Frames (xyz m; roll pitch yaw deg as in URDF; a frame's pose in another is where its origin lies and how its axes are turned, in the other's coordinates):
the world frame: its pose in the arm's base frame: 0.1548 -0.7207 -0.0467 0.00 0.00 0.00
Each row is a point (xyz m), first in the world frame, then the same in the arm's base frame.
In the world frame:
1: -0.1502 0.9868 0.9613
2: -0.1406 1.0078 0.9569
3: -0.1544 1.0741 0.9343
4: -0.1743 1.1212 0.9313
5: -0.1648 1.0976 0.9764
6: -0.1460 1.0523 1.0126
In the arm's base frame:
1: 0.0046 0.2661 0.9146
2: 0.0142 0.2871 0.9102
3: 0.0004 0.3534 0.8876
4: -0.0195 0.4005 0.8846
5: -0.0100 0.3769 0.9297
6: 0.0088 0.3316 0.9659

